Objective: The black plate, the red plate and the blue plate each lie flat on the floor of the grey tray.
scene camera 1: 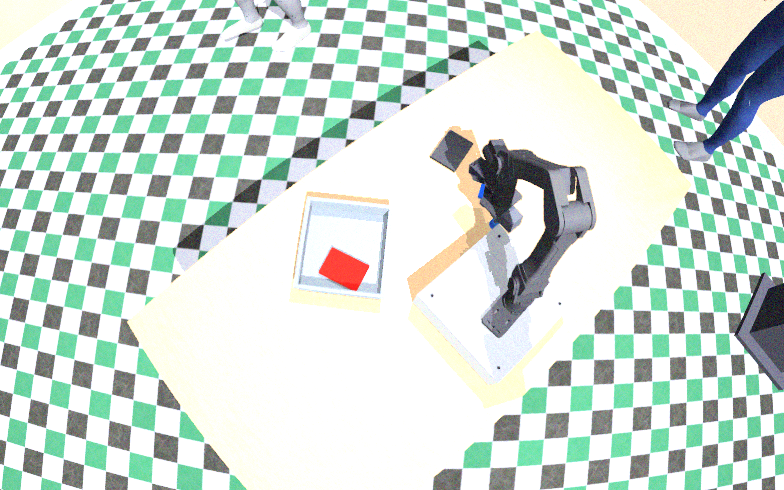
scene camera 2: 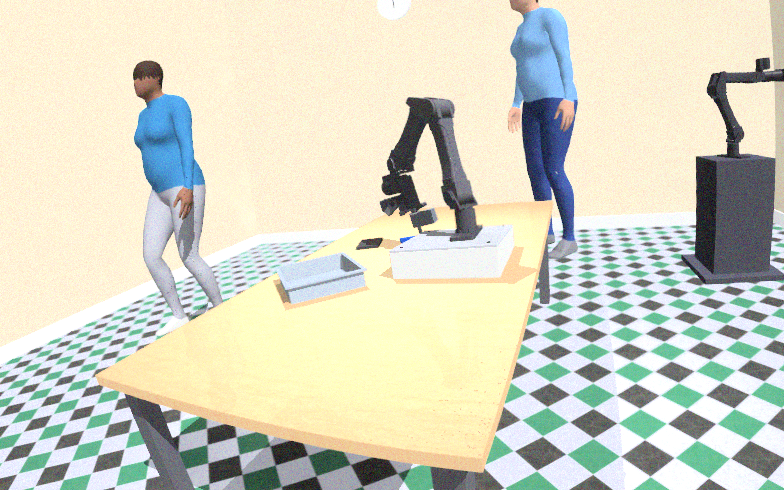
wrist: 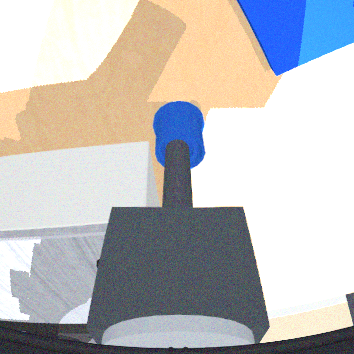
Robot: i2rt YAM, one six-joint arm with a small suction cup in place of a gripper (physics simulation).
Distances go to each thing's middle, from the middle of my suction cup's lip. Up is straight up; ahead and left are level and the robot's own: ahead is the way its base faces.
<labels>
My suction cup is now 80 mm to the left of the blue plate (wrist: 287, 41) and 80 mm short of it. The rest, counted from my suction cup: black plate (scene camera 1: 450, 152): 240 mm ahead, 80 mm to the right, 10 mm below; then grey tray (scene camera 1: 362, 230): 350 mm to the left, 220 mm ahead, 20 mm above; then red plate (scene camera 1: 338, 266): 390 mm to the left, 190 mm ahead.
</labels>
